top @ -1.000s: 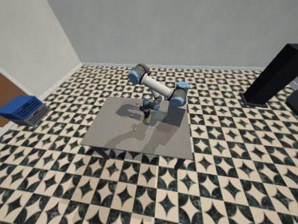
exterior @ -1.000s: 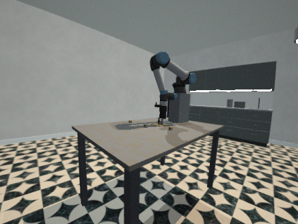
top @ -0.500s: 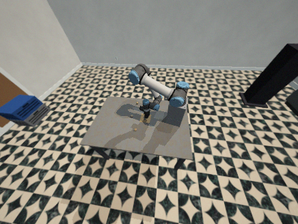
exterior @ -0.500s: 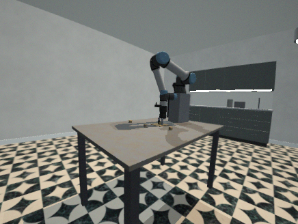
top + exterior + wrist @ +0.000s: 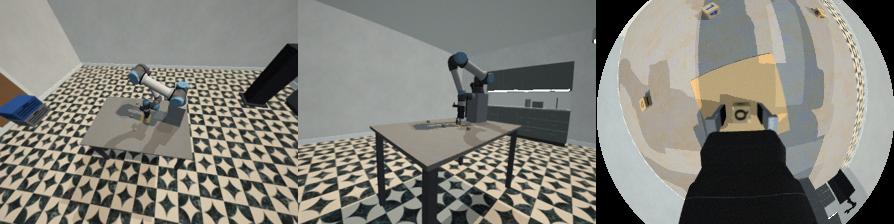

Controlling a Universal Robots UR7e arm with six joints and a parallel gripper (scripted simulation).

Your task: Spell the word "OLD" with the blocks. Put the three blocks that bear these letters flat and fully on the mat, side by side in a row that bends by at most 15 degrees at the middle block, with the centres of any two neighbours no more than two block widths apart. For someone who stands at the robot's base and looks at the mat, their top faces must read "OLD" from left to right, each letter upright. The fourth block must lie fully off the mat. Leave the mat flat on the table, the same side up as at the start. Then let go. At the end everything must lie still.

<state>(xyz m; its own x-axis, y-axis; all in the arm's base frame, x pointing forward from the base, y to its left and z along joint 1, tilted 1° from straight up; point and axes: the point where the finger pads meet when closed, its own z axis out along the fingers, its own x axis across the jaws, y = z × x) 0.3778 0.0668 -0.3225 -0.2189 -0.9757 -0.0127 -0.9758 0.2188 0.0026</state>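
My hand is 20 mm above the tan mat.
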